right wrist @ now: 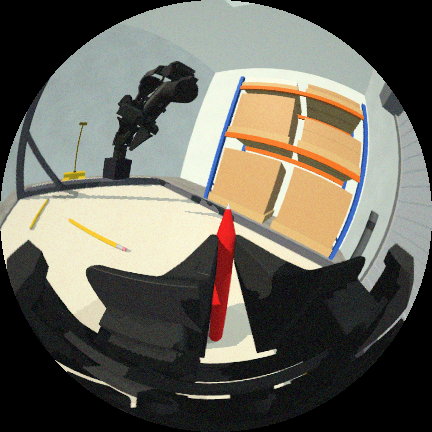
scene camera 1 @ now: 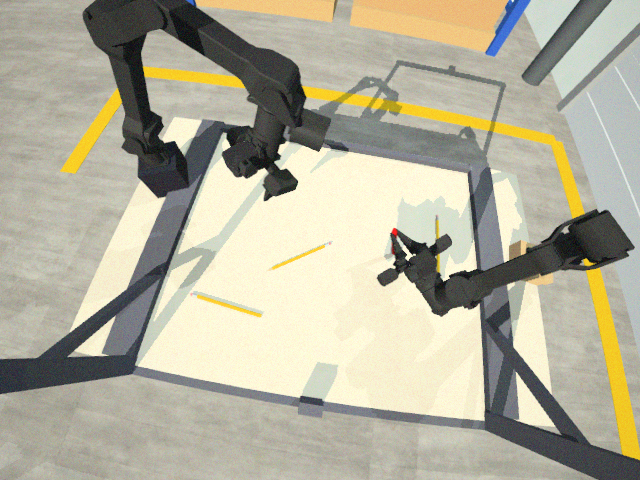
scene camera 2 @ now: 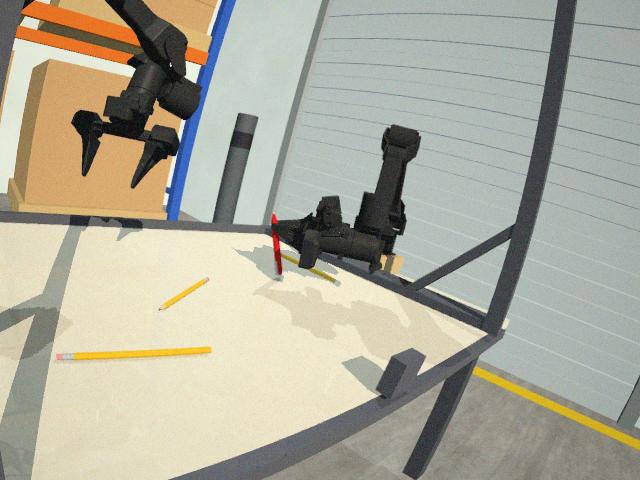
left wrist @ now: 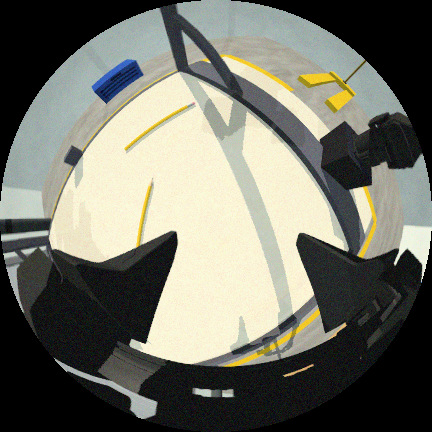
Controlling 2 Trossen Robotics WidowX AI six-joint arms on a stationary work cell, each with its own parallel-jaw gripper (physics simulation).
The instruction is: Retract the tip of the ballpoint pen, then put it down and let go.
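Places are measured from the left arm's base along level axes (x right, y ahead, z up), in millimetres.
Pixels of known places: left gripper, fingertip midpoint: (right wrist: pixel 123 149) (scene camera 1: pixel 254 187) (scene camera 2: pixel 107 181) (left wrist: pixel 240 238); right gripper, fingertip midpoint: (right wrist: pixel 224 240) (scene camera 1: pixel 393 231) (scene camera 2: pixel 272 224); left arm's base at its link origin: (right wrist: pixel 117 158) (scene camera 1: pixel 156 158) (left wrist: pixel 360 151).
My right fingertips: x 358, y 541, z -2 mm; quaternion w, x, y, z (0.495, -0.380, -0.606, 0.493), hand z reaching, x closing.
Note:
Ahead of a thing's pixels: the offset from my right fingertips to its top centre. Level surfaces: height alone.
The red ballpoint pen @[dy +10, dx +14, dz +25 mm] (scene camera 1: pixel 392 249) (scene camera 2: pixel 277 253) (right wrist: pixel 223 280) stands nearly upright over the table's right part. Its narrow end points up and shows a small pale point in the right wrist view. Its rounded end is low, close to the table top @[dz -105 mm] (scene camera 1: pixel 310 330) (scene camera 2: pixel 248 377); whether it touches cannot be told. My right gripper (scene camera 2: pixel 275 226) (right wrist: pixel 224 240) is shut on the pen near its upper, narrow end. My left gripper (scene camera 2: pixel 109 181) (left wrist: pixel 240 238) is open and empty, high above the table's back left part.
Yellow pencils lie on the table: one near the middle (scene camera 1: pixel 299 256) (scene camera 2: pixel 183 294) (right wrist: pixel 95 232), one at the front left (scene camera 1: pixel 230 305) (scene camera 2: pixel 142 353), and one @[dy +167, dx +35, dz -98 mm] (scene camera 1: pixel 437 232) (scene camera 2: pixel 310 269) beside the right gripper. A dark block @[dy -292, dx +316, dz -47 mm] (scene camera 1: pixel 311 406) (scene camera 2: pixel 398 374) stands on the front edge.

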